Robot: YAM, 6 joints.
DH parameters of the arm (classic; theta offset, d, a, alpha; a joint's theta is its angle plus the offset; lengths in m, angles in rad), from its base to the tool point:
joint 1: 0 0.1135 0.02 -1.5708
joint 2: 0 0 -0.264 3.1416
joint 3: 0.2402 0 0.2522 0
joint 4: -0.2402 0 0.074 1.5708
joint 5: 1.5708 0 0 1.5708
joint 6: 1.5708 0.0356 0 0
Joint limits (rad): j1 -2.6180..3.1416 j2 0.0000..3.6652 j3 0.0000..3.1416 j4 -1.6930..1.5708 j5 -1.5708..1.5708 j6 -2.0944..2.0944
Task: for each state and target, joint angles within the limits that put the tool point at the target. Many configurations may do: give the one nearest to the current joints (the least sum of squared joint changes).
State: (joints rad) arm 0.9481 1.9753 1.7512 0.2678 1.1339 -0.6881
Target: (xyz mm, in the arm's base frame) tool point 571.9 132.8 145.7
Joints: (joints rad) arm 0.2780 2.6498 2.1157 0.3266 0.9636 -0.6881
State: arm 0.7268 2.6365 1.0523 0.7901 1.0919 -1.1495
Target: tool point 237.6 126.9 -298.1
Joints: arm 0.5987 3.4222 1.4618 0.7308 0.9554 -1.1495
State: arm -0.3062 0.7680 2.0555 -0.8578 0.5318 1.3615
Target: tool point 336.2 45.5 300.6
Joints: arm 0.1803 1.6311 1.4558 -0.8902 0.4507 1.3615
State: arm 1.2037 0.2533 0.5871 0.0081 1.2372 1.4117
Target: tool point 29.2 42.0 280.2
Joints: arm 1.6963 0.0000 0.4209 -0.2790 1.2921 1.4117
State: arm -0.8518 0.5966 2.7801 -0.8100 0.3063 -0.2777
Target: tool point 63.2 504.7 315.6
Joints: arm -1.7135 0.1904 2.9089 -0.9496 0.2624 -0.2777
